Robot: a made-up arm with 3 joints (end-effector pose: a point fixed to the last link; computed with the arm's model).
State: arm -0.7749 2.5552 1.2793
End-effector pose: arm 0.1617 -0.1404 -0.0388 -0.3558 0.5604 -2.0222
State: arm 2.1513 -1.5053 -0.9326
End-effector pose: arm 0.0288 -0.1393 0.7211 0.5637 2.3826 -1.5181
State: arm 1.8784 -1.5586 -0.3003
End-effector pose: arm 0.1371 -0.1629 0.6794 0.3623 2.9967 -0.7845
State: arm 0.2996 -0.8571 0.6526
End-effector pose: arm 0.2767 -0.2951 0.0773 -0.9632 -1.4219 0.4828
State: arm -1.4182 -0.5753 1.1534
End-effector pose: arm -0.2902 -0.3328 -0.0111 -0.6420 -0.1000 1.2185
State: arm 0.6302 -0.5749 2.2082
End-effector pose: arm 0.2554 -0.3167 0.1854 -2.1888 -1.7419 -1.1078
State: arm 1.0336 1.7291 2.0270
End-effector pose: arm 0.1178 -0.2703 0.5871 1.4409 0.6584 -0.9272
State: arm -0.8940 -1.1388 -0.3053
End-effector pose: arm -0.1432 -0.2250 -0.1608 0.4745 -0.2003 0.7147
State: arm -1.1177 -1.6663 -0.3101
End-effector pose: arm -0.2072 -0.1484 -0.1481 0.4857 -0.2091 0.1741
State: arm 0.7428 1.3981 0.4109
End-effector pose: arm 0.2670 -0.3205 0.5050 -2.2686 0.1144 2.0438
